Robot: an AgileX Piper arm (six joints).
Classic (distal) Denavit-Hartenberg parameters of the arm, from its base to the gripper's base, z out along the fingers. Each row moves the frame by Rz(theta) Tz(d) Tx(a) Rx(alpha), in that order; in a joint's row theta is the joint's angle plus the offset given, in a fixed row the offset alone. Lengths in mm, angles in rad.
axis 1: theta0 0, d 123, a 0, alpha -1.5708
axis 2: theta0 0.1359, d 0, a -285.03, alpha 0
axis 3: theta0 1.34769, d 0, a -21.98, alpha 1.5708
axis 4: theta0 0, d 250.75, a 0, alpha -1.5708
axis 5: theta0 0, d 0, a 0, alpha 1.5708
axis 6: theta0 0, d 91, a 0, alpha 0
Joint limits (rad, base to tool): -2.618..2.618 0..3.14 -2.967..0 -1.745..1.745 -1.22..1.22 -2.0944..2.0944
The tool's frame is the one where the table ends.
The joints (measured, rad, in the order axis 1, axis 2, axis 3, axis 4, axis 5, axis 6), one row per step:
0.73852, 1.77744, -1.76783, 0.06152, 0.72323, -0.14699
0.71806, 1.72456, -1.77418, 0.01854, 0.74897, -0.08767
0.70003, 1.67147, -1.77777, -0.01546, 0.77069, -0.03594
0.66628, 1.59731, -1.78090, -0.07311, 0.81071, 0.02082
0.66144, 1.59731, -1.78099, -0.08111, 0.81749, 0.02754
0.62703, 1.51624, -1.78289, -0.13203, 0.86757, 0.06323
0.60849, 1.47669, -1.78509, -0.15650, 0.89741, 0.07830
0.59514, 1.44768, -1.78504, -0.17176, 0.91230, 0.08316
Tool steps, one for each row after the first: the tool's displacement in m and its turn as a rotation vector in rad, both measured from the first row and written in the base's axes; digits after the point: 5 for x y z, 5 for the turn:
-0.00419, -0.01837, 0.02167, 0.02508, -0.02041, -0.05889
-0.01063, -0.03604, 0.04205, 0.05494, -0.04062, -0.11151
-0.01980, -0.06465, 0.06774, 0.07413, -0.07682, -0.18969
-0.01866, -0.06668, 0.06728, 0.06806, -0.07392, -0.20055
-0.03322, -0.09715, 0.09226, 0.07804, -0.11393, -0.27258
-0.04145, -0.11271, 0.10354, 0.07954, -0.13124, -0.31072
-0.04782, -0.12356, 0.11147, 0.08190, -0.14918, -0.33405

